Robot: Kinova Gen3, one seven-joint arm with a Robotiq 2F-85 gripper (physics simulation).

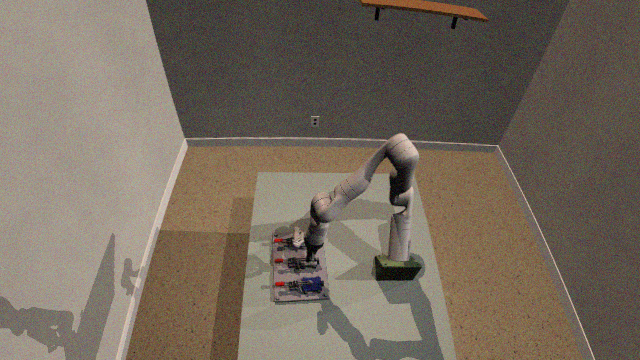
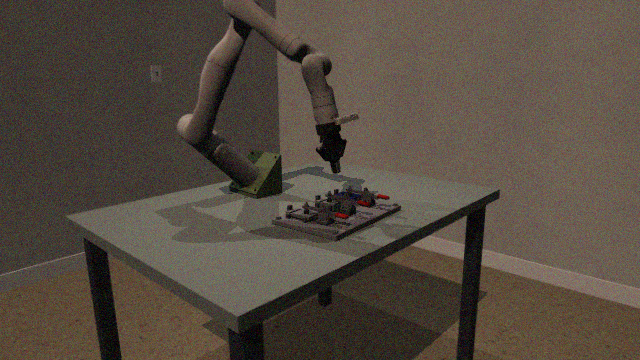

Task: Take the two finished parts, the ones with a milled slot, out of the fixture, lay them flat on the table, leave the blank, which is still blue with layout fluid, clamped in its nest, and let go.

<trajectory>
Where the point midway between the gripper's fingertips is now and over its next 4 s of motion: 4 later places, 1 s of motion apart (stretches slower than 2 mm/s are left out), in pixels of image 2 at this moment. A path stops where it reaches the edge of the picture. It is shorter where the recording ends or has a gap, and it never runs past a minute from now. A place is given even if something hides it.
My gripper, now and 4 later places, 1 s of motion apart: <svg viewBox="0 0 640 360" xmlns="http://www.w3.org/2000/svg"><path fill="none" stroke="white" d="M336 173L336 177L334 194L336 199L337 187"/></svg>
</trajectory>
